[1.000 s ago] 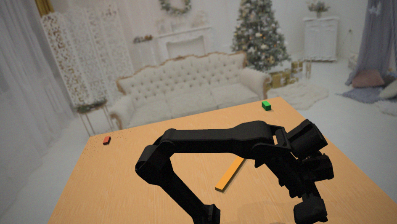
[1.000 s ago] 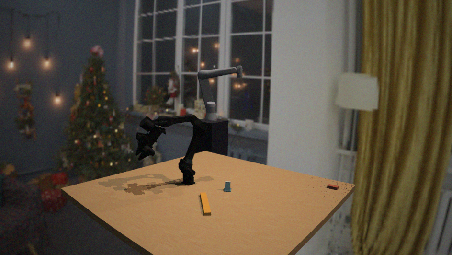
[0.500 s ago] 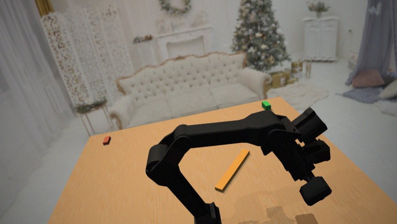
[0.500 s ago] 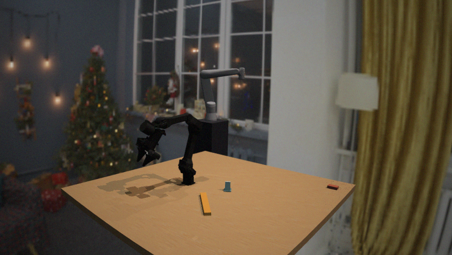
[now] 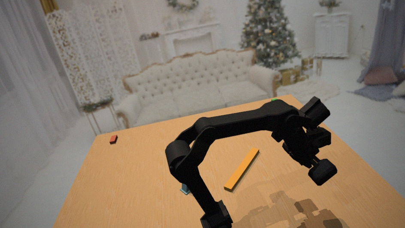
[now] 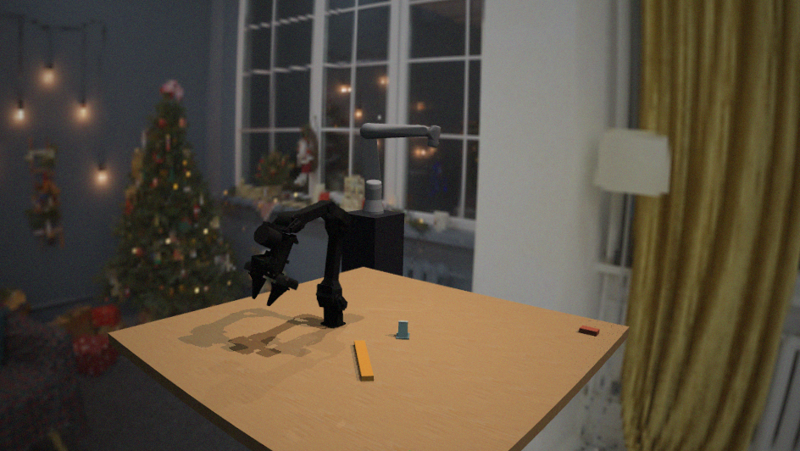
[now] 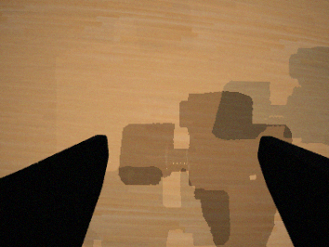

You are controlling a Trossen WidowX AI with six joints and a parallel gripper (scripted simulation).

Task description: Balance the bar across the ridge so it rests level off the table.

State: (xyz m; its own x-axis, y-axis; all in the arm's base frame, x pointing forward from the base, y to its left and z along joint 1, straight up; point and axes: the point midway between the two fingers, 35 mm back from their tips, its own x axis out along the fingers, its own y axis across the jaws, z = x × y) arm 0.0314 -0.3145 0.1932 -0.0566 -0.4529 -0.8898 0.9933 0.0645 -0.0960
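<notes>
The orange bar lies 260 mm ahead of my gripper tip, 170 mm to the left of it and 150 mm below it. Also, from my gripper tip: red block 710 mm ahead, 830 mm to the left, 150 mm below; then green block 710 mm ahead, 170 mm to the right, 150 mm below.
</notes>
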